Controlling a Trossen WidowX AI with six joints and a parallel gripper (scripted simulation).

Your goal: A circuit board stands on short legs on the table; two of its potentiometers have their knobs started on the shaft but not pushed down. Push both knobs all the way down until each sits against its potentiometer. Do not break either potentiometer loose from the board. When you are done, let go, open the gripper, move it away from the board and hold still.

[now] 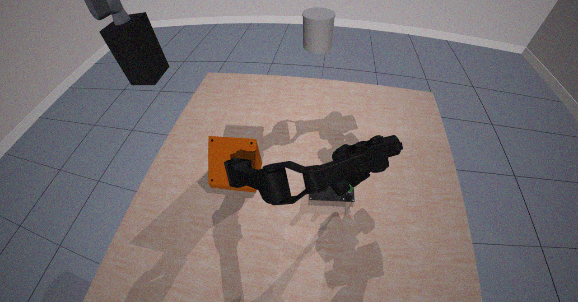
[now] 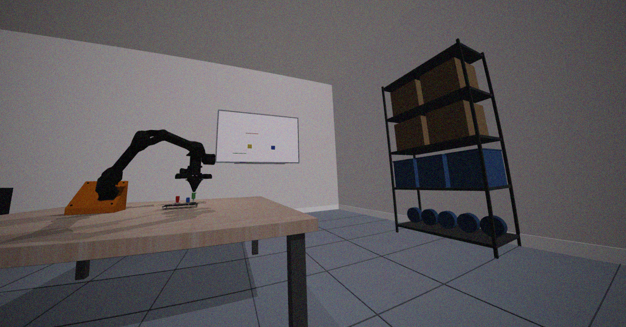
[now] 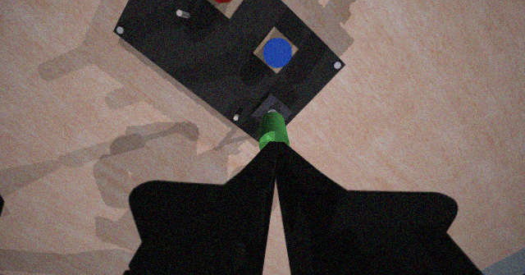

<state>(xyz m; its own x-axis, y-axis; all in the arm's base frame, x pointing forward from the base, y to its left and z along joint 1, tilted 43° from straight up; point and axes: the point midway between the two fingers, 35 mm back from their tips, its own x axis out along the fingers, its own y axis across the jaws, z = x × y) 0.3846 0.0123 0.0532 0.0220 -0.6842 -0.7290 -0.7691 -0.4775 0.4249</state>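
Now: gripper tip 20 mm above the green knob. Round my gripper tip: red knob: 80 mm behind, 40 mm to the left, 40 mm below.
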